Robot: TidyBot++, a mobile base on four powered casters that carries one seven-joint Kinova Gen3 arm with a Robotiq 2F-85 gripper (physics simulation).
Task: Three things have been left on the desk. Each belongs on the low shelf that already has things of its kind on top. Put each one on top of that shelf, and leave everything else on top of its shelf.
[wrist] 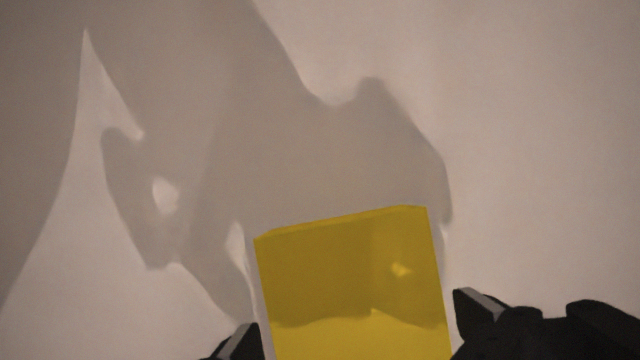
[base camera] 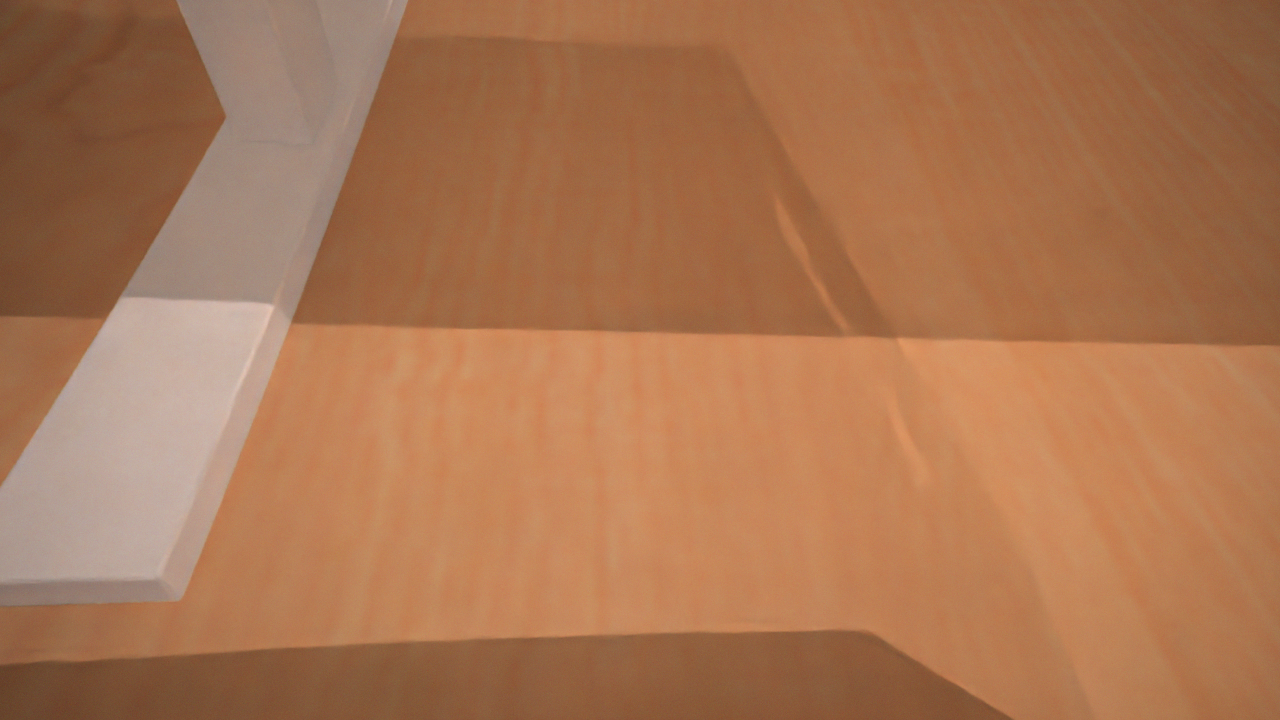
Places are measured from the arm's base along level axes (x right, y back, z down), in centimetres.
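Where they show: gripper, fingertip midpoint: (wrist: 358, 328).
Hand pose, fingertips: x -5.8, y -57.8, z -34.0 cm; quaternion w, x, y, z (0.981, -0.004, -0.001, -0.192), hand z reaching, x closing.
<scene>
Things, the pixels of their top centre, and the offset from my fingertips. "spot": a spot on its surface instead. Level surfaces: height alone.
- yellow block, surface spot: (wrist: 355, 280) spot: dx -0.9, dy -2.7, dz -2.8 cm
- pale desk top, its level: dz +1.7 cm
- wood floor, its level: dz +73.7 cm
- white upright leg, surface spot: (base camera: 268, 71) spot: dx -13.0, dy +1.6, dz +66.0 cm
A yellow block (wrist: 355, 280) with flat faces lies on the pale desk top (wrist: 540, 150) in the wrist view, at the bottom centre; its lower end is cut off by the frame. My gripper (wrist: 358, 328) is open, with one black fingertip to the left of the block and one to its right. Narrow gaps show between the block and both fingertips. The gripper's shadow falls over the desk and the block's upper part. The gripper does not show in the base camera view. The other two things and the low shelves do not show in either view.
In the base camera view a white desk foot (base camera: 152, 429) lies along the wood floor (base camera: 626, 465) at the left, with a white upright leg (base camera: 268, 71) rising from it. Broad shadows cross the floor.
</scene>
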